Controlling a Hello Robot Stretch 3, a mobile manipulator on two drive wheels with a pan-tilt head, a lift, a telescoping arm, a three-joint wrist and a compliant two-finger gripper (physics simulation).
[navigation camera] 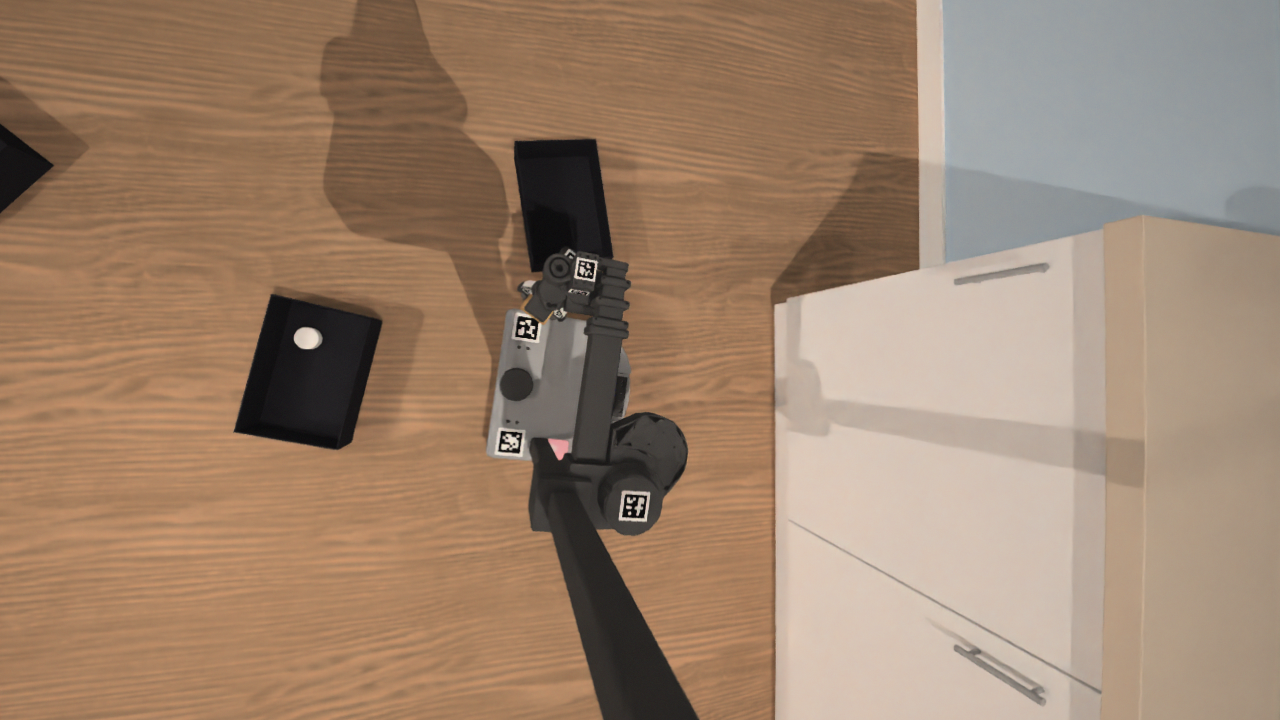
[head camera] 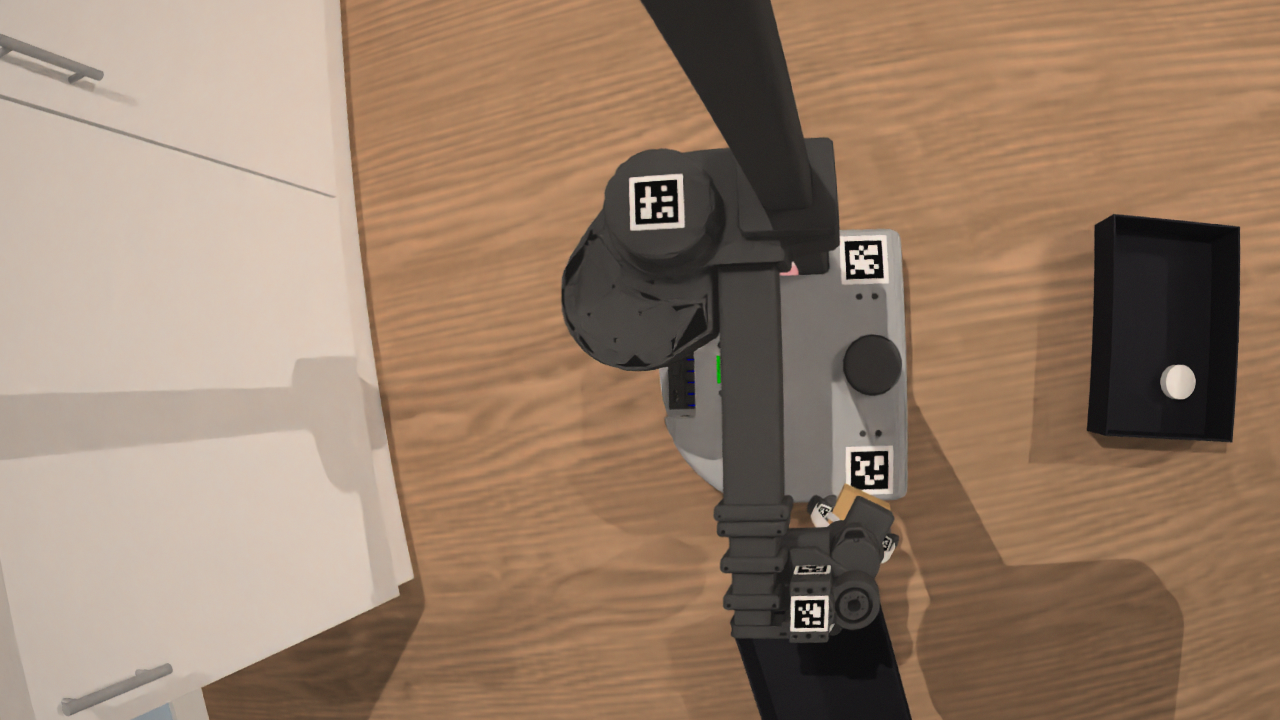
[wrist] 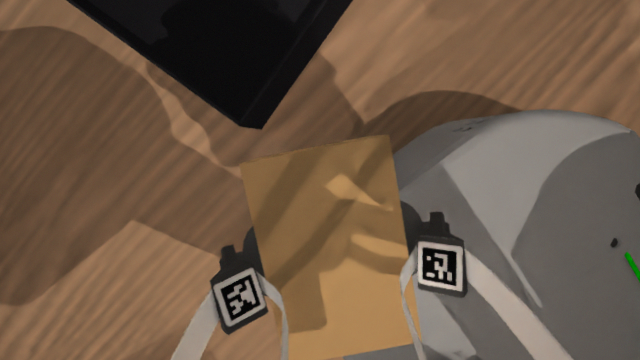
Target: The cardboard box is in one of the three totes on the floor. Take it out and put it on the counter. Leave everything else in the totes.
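Frame: origin at the robot's base, x left, y down, z back, level; metres.
Where they show: robot's base at its link origin: (navigation camera: 516, 381) (head camera: 866, 365).
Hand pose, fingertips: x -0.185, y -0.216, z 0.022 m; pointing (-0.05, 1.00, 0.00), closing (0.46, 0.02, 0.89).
Observation:
Things, the pixels of their top centre, and the offset from my fingertips. "spot": a spot on its surface instead. Level surfaces: height alone.
- black tote at its top centre: (head camera: 828, 698) (navigation camera: 565, 200) dz +0.026, dx -0.275, dy +0.116 m
- second tote at its top centre: (head camera: 1176, 328) (navigation camera: 304, 373) dz -0.469, dx +0.221, dy +0.116 m
- white round object at its top centre: (head camera: 1180, 382) (navigation camera: 306, 338) dz -0.503, dx +0.147, dy +0.189 m
- third tote at a spot on its surface: (navigation camera: 16, 170) spot: dz -1.065, dx -0.108, dy +0.168 m
- counter at its surface level: dy -0.694 m
- wooden floor at its surface level: dy +0.215 m
My gripper (head camera: 854, 526) (navigation camera: 542, 301) (wrist: 332, 235) is shut on the tan cardboard box (head camera: 863, 501) (wrist: 325, 210), a finger on each side. It holds the box above the floor, at the edge of my base, with the arm drawn in. A black tote (head camera: 827, 694) (navigation camera: 562, 183) (wrist: 225, 75) lies on the floor beside the base, partly under the wrist. A second tote (head camera: 1145, 286) (navigation camera: 304, 402) holds a white round object (head camera: 1177, 382) (navigation camera: 307, 337). Part of a third tote (navigation camera: 16, 170) shows at the left edge of the navigation view. The counter (navigation camera: 1208, 447) has a beige top.
White cabinet fronts (head camera: 179, 295) (navigation camera: 939, 385) with grey bar handles stand below the counter top, across a strip of wooden floor (head camera: 465, 447) (navigation camera: 725, 358) from my base (head camera: 810, 358) (navigation camera: 559, 376). A blue wall (navigation camera: 1109, 98) is beyond the counter's end. The mast (head camera: 751, 98) (navigation camera: 608, 591) rises from the base.

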